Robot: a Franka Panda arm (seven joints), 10 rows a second.
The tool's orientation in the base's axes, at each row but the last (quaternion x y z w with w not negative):
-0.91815 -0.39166 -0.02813 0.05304
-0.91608 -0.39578 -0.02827 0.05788
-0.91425 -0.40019 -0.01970 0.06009
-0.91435 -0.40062 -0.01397 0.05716
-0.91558 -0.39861 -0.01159 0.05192
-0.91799 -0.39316 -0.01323 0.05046
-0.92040 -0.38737 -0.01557 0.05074
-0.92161 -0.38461 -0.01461 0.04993
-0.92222 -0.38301 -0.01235 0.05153
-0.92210 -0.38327 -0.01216 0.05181
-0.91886 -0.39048 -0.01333 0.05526
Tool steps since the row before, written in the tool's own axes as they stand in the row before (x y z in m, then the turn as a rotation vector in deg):
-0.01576 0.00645 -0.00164 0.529 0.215 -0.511
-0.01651 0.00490 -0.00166 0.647 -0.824 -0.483
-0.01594 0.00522 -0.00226 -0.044 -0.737 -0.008
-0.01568 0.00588 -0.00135 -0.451 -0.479 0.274
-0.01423 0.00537 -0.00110 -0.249 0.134 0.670
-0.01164 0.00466 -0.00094 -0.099 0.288 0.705
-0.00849 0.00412 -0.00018 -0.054 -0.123 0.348
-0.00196 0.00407 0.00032 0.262 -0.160 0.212
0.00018 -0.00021 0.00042 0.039 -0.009 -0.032
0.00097 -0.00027 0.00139 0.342 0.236 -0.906
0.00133 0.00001 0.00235 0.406 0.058 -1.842
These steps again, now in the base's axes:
-0.00626 -0.01592 -0.00033 0.516 0.170 0.540
-0.00775 -0.01546 -0.00038 -0.160 0.965 0.611
-0.00696 -0.01542 0.00041 -0.571 0.463 0.074
-0.00630 -0.01557 -0.00033 -0.663 0.024 -0.260
-0.00576 -0.01412 -0.00026 -0.085 -0.202 -0.693
-0.00465 -0.01168 -0.00019 0.129 -0.196 -0.731
-0.00299 -0.00892 -0.00073 -0.129 0.084 -0.340
0.00151 -0.00420 -0.00078 0.068 0.319 -0.181
-0.00003 0.00032 -0.00039 0.022 0.030 0.035
0.00047 0.00102 -0.00130 0.424 -0.019 0.902
0.00089 0.00121 -0.00225 0.358 0.045 1.852

